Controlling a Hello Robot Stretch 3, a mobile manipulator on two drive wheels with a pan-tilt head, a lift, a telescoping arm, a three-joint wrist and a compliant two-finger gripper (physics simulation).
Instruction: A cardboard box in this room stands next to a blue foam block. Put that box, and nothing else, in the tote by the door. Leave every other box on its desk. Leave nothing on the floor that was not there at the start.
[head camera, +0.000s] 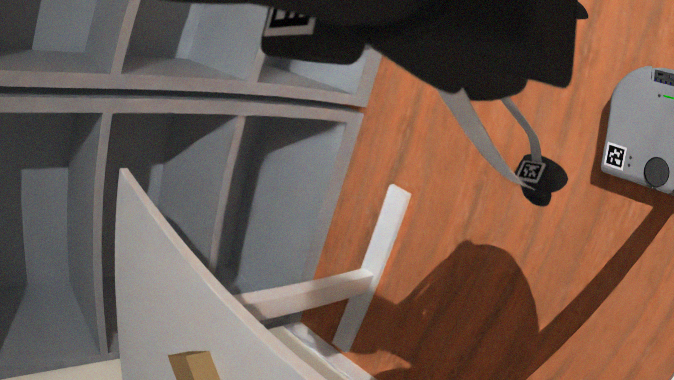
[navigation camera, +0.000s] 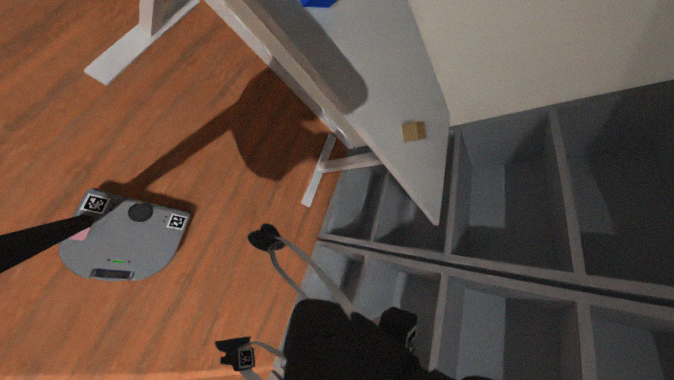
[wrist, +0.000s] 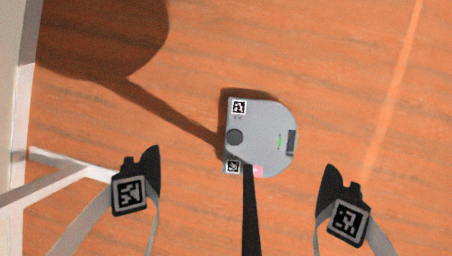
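Pixels of known places: gripper, fingertip midpoint: (head camera: 562, 92) (navigation camera: 243, 284); robot's base at its link origin: (head camera: 655, 170) (navigation camera: 140, 211).
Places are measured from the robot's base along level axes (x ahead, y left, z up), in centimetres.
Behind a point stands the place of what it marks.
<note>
A brown cardboard box (head camera: 206, 367) @[y -53.5, x 47.5, z 96.8 cm] (navigation camera: 414, 131) @[y -53.4, x 47.7, z 99.1 cm] sits on a pale desk (head camera: 150, 300) @[y -79.9, x 48.8, z 95.0 cm] (navigation camera: 392, 75) @[y -41.1, x 63.4, z 95.0 cm]. It is near the desk's end in the navigation view and is cut by the bottom edge in the head view. A blue block (navigation camera: 319, 2) @[y -8.9, x 51.7, z 96.5 cm] is partly in view at the navigation view's top edge, on the same desk and well apart from this box. My gripper (navigation camera: 250, 294) @[y -12.2, x -2.2, z 96.7 cm] (wrist: 239, 173) @[y -12.2, x -2.2, z 96.7 cm] is open and empty, out over the floor and away from the box. In the head view one fingertip shows; the rest is hidden by the wrist. The tote does not show.
A grey cubby shelf (head camera: 200, 106) @[y -111.1, x 11.2, z 67.5 cm] (navigation camera: 568, 200) @[y -115.9, x 42.9, z 143.0 cm] stands past the desk end, close to my wrist in the navigation view. A white desk foot (head camera: 385, 235) @[y -90.4, x 46.8, z 2.5 cm] (navigation camera: 313, 185) @[y -91.0, x 47.8, z 2.5 cm] (wrist: 102, 172) rests on the wood floor. My base (head camera: 635, 130) @[y -8.4, x -8.1, z 16.0 cm] (navigation camera: 135, 245) @[y -2.8, x -12.3, z 16.0 cm] (wrist: 265, 130) is beside the desk.
</note>
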